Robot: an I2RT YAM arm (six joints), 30 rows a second.
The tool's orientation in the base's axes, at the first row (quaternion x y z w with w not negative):
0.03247, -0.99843, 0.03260, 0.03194
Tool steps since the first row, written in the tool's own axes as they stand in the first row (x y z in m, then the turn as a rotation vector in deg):
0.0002, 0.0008, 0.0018, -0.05, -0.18, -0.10
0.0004, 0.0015, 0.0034, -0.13, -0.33, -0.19
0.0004, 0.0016, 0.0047, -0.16, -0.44, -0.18
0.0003, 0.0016, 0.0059, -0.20, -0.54, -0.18
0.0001, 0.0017, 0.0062, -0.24, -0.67, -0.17
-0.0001, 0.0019, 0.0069, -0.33, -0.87, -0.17
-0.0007, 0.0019, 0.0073, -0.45, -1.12, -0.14
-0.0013, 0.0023, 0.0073, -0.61, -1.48, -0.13
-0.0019, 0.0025, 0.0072, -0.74, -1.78, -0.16
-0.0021, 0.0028, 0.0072, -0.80, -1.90, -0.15
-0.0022, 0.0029, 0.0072, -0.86, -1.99, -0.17
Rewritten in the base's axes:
-0.0004, 0.0007, -0.0018, 0.07, -0.17, 0.11
-0.0007, 0.0012, -0.0035, 0.16, -0.31, 0.20
-0.0008, 0.0013, -0.0048, 0.20, -0.42, 0.20
-0.0008, 0.0012, -0.0060, 0.25, -0.51, 0.20
-0.0006, 0.0013, -0.0063, 0.29, -0.64, 0.20
-0.0005, 0.0014, -0.0070, 0.40, -0.83, 0.20
0.0001, 0.0014, -0.0074, 0.53, -1.08, 0.18
0.0007, 0.0019, -0.0075, 0.71, -1.43, 0.18
0.0013, 0.0021, -0.0075, 0.87, -1.72, 0.22
0.0015, 0.0024, -0.0075, 0.93, -1.83, 0.22
0.0016, 0.0025, -0.0075, 1.00, -1.92, 0.24

